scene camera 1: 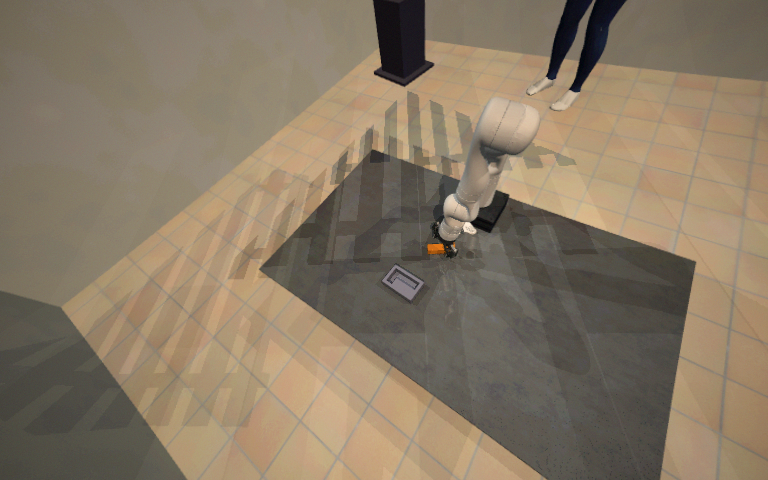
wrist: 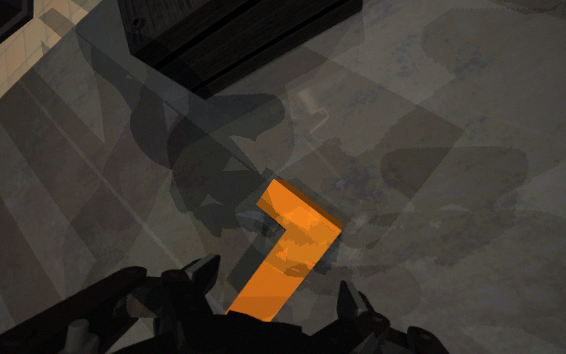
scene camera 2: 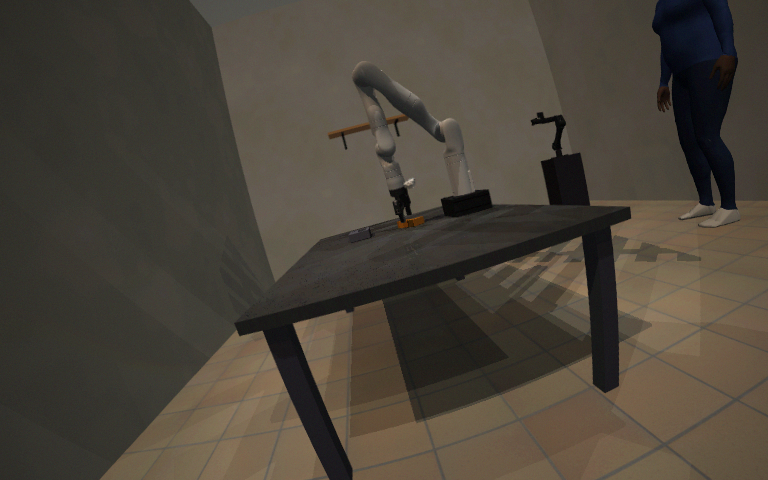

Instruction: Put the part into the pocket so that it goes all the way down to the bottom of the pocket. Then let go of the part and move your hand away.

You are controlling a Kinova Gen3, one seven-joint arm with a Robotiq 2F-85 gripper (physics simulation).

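Places are measured from the arm's base along level axes (x ahead, y left, z up), in centimetres.
Pixels of known places: gripper, fingertip midpoint: (scene camera 1: 441, 246) (wrist: 277, 281) (scene camera 2: 406, 218); arm's base, origin of the base link: (scene camera 2: 463, 194).
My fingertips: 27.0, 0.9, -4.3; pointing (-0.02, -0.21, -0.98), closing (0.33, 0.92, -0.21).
Ahead of a thing's pixels: the offset from my fingertips to its top centre, as dx, dy, dz. Level surfaces: height alone.
The part, an orange L-shaped block @(-1.2, -1.1, -0.6) (scene camera 1: 435, 249) (scene camera 2: 417, 221) (wrist: 295, 250), lies flat on the table. In the wrist view its short arm points to the upper left and its long arm runs down to the gripper, which hides the lower end. My gripper (scene camera 1: 443, 241) (scene camera 2: 405, 216) (wrist: 277, 281) is open and low over the part. In the wrist view one finger is on each side of the long arm, with a gap on both sides. The grey pocket block @(+22.0, -1.1, +0.0) (scene camera 1: 399, 289) (scene camera 2: 360, 234) lies apart from the part; its L-shaped pocket shows no part in it. It does not show in the wrist view.
The robot's black base (scene camera 1: 497, 212) (scene camera 2: 466, 202) (wrist: 240, 45) stands on the dark table @(dz -3.6) (scene camera 1: 509, 339) (scene camera 2: 453, 246), behind the part. Beyond the table are a dark pedestal (scene camera 1: 400, 39) (scene camera 2: 566, 178) and a standing person (scene camera 1: 594, 45) (scene camera 2: 696, 96).
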